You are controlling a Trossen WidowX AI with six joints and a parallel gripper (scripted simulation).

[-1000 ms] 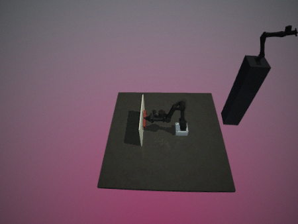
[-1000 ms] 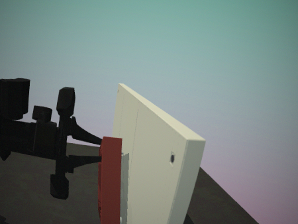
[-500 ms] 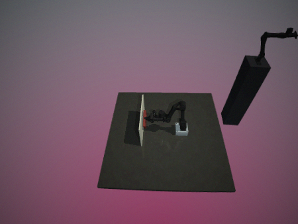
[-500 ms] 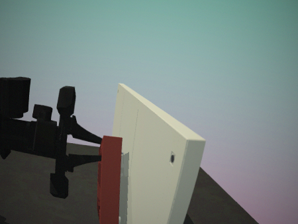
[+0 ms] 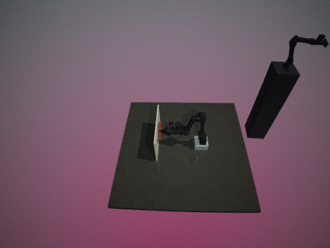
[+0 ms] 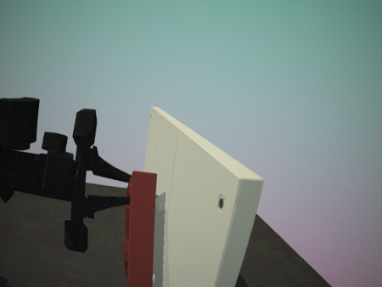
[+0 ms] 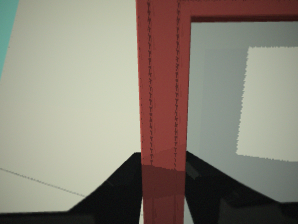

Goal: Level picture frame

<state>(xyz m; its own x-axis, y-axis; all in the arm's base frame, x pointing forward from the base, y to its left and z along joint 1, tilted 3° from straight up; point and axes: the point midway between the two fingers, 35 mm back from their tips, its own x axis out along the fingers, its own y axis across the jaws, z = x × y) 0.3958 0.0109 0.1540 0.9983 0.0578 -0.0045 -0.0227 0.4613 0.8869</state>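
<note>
The picture frame lies 2 cm to the right of my gripper tip and 5 cm below it. From my gripper tip the other things lie so: cream wall panel 2 cm ahead, 2 cm to the right, 6 cm below.
</note>
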